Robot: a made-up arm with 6 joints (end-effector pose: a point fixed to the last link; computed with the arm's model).
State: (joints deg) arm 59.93 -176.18 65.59 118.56 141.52 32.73
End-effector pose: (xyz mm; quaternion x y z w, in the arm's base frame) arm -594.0 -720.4 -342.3 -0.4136 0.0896 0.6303 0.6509
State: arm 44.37 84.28 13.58 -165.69 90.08 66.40
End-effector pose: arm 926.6 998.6 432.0 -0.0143 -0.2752 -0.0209 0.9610
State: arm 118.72 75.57 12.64 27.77 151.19 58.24
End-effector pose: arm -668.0 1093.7 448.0 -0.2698 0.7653 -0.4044 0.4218
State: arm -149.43 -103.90 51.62 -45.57 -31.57 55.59
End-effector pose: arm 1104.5 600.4 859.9 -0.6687 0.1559 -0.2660 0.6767
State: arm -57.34 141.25 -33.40 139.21 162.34 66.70
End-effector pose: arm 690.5 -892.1 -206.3 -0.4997 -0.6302 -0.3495 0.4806
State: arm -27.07 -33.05 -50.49 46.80 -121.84 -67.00
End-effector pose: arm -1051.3 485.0 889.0 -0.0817 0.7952 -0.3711 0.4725
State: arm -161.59 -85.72 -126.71 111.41 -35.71 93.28
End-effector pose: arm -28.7 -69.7 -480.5 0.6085 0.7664 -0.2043 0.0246
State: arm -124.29 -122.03 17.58 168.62 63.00 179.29
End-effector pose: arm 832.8 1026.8 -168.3 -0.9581 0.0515 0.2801 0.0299
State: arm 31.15 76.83 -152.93 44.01 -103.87 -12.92
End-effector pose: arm -410.8 -304.1 749.1 -0.0166 0.7567 -0.2417 0.6072
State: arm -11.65 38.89 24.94 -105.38 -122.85 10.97
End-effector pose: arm 1012.6 -143.2 1183.3 -0.5866 0.1477 0.6323 0.4841
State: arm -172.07 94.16 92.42 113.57 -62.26 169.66
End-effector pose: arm -249.2 -73.4 -582.8 -0.8849 -0.3092 0.0950 0.3350
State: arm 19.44 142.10 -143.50 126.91 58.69 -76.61
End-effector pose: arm 164.1 186.3 1085.0 -0.1318 -0.0701 0.9413 0.3027
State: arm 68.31 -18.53 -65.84 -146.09 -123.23 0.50
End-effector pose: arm -518.5 -976.8 902.5 -0.4897 -0.5666 -0.2408 0.6174
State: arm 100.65 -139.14 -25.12 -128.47 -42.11 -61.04
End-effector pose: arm -32.5 -609.0 -908.2 0.6275 0.1518 -0.6356 0.4233
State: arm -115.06 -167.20 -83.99 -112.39 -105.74 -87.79
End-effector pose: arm -239.5 -765.6 -307.9 -0.6631 0.3891 -0.1415 0.6236
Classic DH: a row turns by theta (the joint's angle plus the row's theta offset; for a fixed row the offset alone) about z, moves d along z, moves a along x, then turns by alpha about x. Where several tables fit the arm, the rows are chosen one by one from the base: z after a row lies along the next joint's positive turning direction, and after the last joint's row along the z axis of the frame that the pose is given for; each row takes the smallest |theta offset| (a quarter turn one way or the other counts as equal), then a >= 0, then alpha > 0; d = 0 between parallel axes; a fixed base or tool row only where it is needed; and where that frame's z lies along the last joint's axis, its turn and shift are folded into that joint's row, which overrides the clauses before.
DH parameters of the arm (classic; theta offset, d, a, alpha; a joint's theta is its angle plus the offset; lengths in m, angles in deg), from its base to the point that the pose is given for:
base (fixed): 60.06 0 -0.0335 0
joint 1: -60.06 0.3984 -0.0209 -90
joint 2: 88 0 -0.4417 0
joint 3: -88 0.0469 0.0094 90
joint 4: 0 0.9577 0.0244 -90
joint 5: 0 -0.0523 -0.0208 90
joint 6: -27.88 0.0752 0.0038 47.93
tool (fixed): 96.76 0.0107 0 0

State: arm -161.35 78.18 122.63 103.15 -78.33 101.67
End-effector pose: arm -14.9 -29.8 -370.1 -0.5761 -0.7079 -0.4070 0.0359
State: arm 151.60 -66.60 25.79 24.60 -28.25 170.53
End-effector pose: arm 953.9 -547.2 1332.0 0.5010 0.0398 0.2397 0.8306
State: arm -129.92 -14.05 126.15 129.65 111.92 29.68
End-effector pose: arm -359.8 -700.3 480.0 0.6926 -0.2296 0.6830 0.0346
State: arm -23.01 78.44 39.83 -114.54 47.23 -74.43
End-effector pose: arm 1231.7 -547.9 70.7 -0.6366 0.6262 -0.4308 0.1307
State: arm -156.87 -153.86 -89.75 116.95 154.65 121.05
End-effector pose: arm -503.5 -380.9 -417.5 -0.5887 0.0984 -0.4637 0.6548
